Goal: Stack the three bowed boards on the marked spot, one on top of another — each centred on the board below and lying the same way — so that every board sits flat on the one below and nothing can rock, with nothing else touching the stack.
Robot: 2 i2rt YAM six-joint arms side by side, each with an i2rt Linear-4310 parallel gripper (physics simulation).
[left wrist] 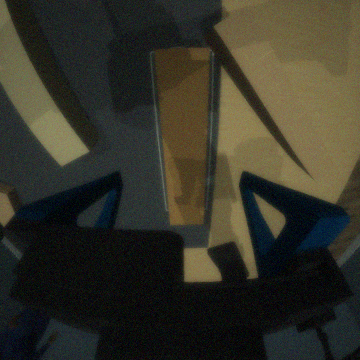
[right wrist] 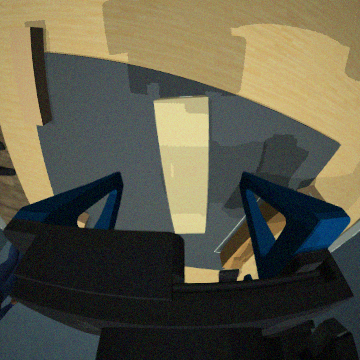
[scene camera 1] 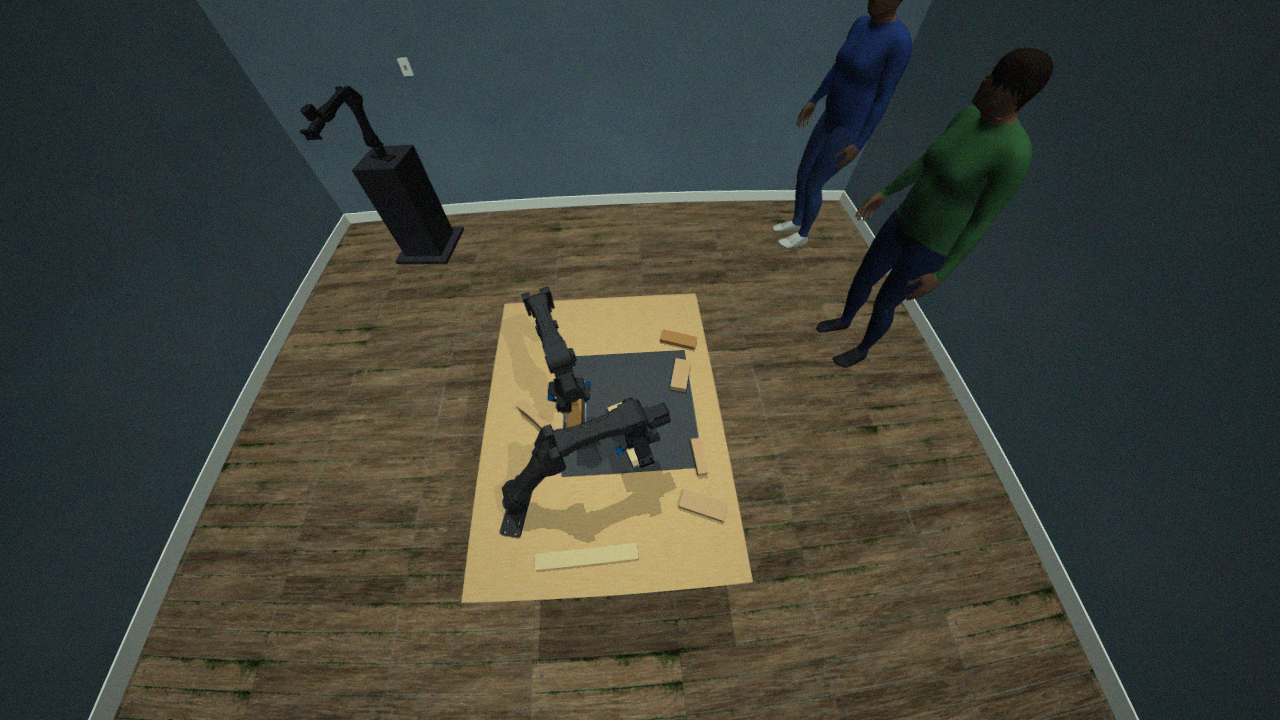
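Seen in the pictures: left gripper, fingertip midpoint: [left wrist: 180, 177]; right gripper, fingertip midpoint: [right wrist: 180, 178]; left arm's base at its link origin: [left wrist: 230, 262] [right wrist: 227, 278]; right arm's base at its link origin: [scene camera 1: 518, 505].
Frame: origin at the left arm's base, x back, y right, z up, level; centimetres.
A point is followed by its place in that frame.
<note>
An orange-brown board [scene camera 1: 574, 412] {x 4.3, y 38.4, z 4.7 cm} [left wrist: 184, 120] {x 5.2, y 40.1, z 4.8 cm} [right wrist: 243, 246] {x 1.0, y 35.5, z 4.9 cm} lies lengthwise within the thin white outline [left wrist: 154, 80] {x 3.8, y 45.6, z 0.6 cm}; outline lines show along both long sides. My left gripper [scene camera 1: 569, 391] {x 3.7, y 38.1, z 12.7 cm} [left wrist: 180, 177] {x 3.7, y 38.1, z 12.7 cm} is open and empty above this board's near end. A pale yellow board [scene camera 1: 633, 457] {x -6.9, y 63.9, z 5.1 cm} [left wrist: 37, 95] {x -8.1, y 51.5, z 5.6 cm} [right wrist: 184, 165] {x -8.9, y 58.8, z 5.6 cm} lies on the dark mat, partly hidden by the right arm in scene camera 1. My right gripper [right wrist: 180, 178] {x -8.6, y 62.5, z 12.7 cm} is open and empty above it. Another pale yellow board [scene camera 1: 586, 557] {x 20.9, y 84.6, z 1.6 cm} lies near the table's lower edge in scene camera 1. The bows are hard to make out.
The dark mat [scene camera 1: 626, 376] {x -20.7, y 31.7, z 0.6 cm} lies on the wooden table [scene camera 1: 626, 326] {x -32.5, y 8.6, z 0.0 cm}. An orange block [scene camera 1: 678, 339] {x -48.1, y 26.8, z 2.2 cm} and tan blocks [scene camera 1: 680, 375] {x -39.1, y 42.8, z 3.2 cm} [scene camera 1: 699, 456] {x -27.7, y 74.0, z 2.9 cm} [scene camera 1: 702, 505] {x -19.6, y 88.6, z 2.6 cm} lie along its right side. A tan piece [scene camera 1: 529, 415] {x 19.5, y 32.4, z 5.9 cm} [left wrist: 295, 65] lies left of the outline in scene camera 1. The right arm reaches across the mat.
</note>
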